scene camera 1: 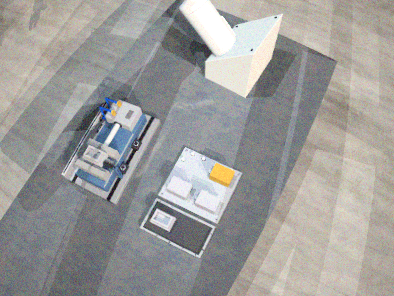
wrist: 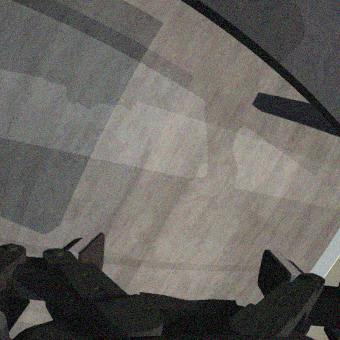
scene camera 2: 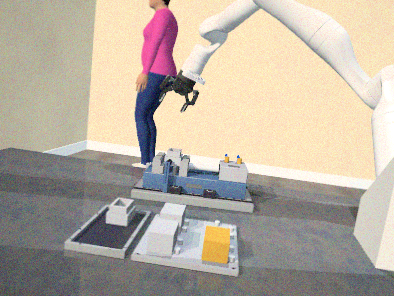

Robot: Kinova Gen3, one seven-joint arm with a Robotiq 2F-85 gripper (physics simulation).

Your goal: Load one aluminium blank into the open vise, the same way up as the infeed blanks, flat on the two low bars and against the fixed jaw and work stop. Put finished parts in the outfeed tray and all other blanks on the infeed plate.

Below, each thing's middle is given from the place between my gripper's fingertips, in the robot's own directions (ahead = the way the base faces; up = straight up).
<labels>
Now: the outfeed tray (scene camera 2: 96, 236) 1 cm behind my hand, 72 cm to the left of it and 20 cm below it. The rest, counted from my hand: brass blank (scene camera 2: 216, 244) (20 cm behind, 77 cm to the left, 18 cm below); infeed plate (scene camera 2: 190, 256) (16 cm behind, 72 cm to the left, 20 cm below).
</labels>
